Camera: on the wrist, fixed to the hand. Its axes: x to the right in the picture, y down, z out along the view.
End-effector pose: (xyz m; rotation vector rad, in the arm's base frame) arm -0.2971 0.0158 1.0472 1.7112 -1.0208 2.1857
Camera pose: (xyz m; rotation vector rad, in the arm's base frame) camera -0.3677 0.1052 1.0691 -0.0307 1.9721 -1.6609
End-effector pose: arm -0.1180 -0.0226 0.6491 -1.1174 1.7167 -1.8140
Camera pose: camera -0.2035 0.0379 0.6989 0.5800 2.1281 -0.7129
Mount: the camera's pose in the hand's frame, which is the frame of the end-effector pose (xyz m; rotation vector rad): 0.0192 -0.0380 -0.1079 -0.3733 0.4141 1.5227
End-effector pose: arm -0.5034 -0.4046 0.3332 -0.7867 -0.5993 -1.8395
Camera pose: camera -0.5707 -0.4781 0.2739 -0.7065 0.5692 -0.5974
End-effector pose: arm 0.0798 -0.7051 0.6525 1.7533 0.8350 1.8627
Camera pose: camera -0.0322 -0.6781 0.6389 -1.3066 0.8013 -2.1313
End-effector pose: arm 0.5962 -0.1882 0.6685 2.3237 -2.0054 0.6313
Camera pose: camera 0.6026 -0.1711 0.7830 0.1099 -2.8794 0.5060
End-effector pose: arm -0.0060 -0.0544 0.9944 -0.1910 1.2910 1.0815
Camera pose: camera -0.0532 -0.1352 0.9258 0.4102 1.5401 2.6825
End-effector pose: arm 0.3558 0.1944 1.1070 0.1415 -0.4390 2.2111
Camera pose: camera 0.3786 0.2691 1.0212 0.8525 0.6163 -2.3809
